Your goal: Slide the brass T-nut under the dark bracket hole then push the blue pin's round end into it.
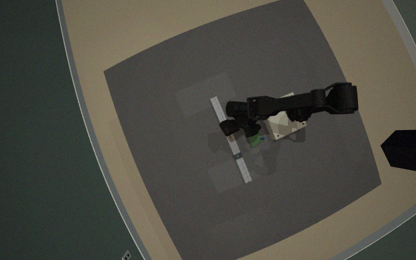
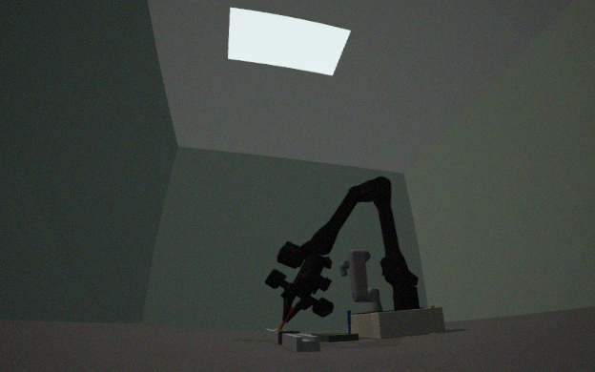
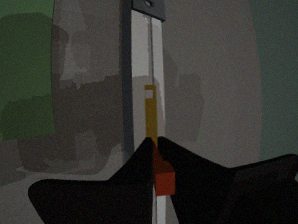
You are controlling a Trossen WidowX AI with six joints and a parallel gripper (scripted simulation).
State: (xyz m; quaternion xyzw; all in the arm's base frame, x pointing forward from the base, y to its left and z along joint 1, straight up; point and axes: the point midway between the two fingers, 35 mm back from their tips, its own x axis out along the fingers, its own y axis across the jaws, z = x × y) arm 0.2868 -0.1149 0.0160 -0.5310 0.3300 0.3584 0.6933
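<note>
Now: the brass T-nut 20 mm to the left of my gripper tip. From my gripper tip the other things lie so: blue pin 100 mm behind, 120 mm to the left, 20 mm below; green tray 90 mm behind, 100 mm to the left, 40 mm below.
</note>
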